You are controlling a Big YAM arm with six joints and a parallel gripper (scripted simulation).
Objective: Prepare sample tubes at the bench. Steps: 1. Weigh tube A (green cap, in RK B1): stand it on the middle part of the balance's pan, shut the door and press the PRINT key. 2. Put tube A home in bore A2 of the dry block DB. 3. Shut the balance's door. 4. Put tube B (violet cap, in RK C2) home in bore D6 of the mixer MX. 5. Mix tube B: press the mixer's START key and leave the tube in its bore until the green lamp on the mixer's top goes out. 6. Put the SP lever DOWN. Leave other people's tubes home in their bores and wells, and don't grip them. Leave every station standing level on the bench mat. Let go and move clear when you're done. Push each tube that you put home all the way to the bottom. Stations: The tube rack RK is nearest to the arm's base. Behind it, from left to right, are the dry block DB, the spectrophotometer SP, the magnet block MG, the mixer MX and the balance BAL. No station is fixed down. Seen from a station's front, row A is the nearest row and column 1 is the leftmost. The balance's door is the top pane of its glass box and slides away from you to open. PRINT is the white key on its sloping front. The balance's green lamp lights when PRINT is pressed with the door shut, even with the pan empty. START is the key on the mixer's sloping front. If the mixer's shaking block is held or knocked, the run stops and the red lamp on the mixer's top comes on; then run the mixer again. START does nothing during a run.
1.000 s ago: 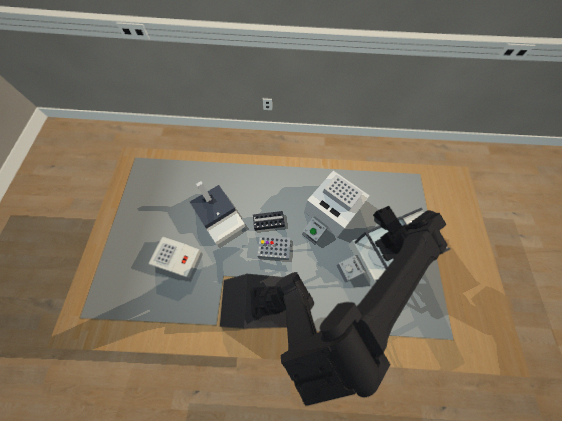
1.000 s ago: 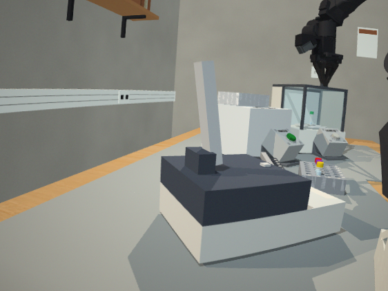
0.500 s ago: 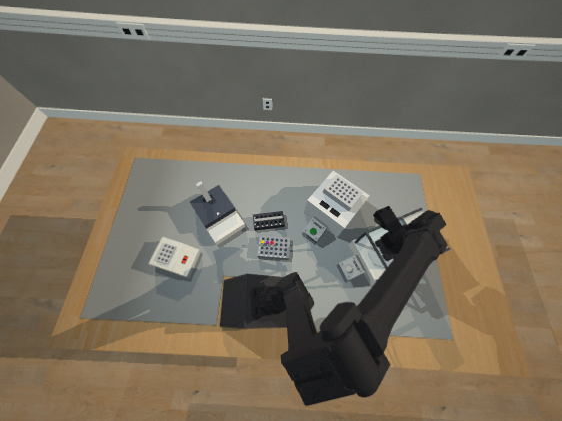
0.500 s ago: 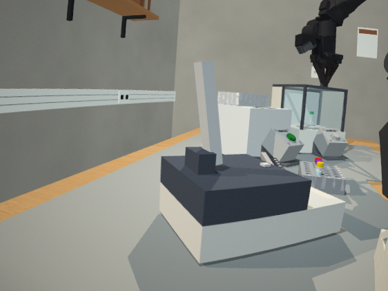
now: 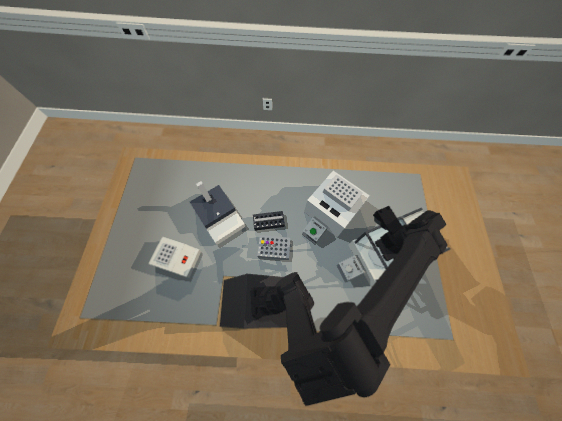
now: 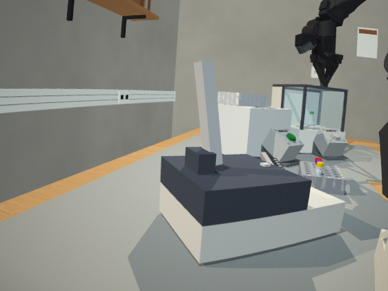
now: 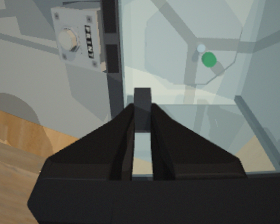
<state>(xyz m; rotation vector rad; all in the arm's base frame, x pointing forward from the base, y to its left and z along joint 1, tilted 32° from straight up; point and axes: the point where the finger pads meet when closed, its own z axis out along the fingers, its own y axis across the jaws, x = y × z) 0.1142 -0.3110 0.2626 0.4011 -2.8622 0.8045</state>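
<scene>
Right now the balance door is 1 cm ahead of my hand, 3 cm to the right of it and 1 cm below it. The rest, counted from my hand: eight-sided pan 2 cm ahead, 6 cm to the right, 14 cm below; then print key 3 cm behind, 9 cm to the left, 15 cm below; then mixer block 26 cm ahead, 7 cm to the left, 7 cm below.
</scene>
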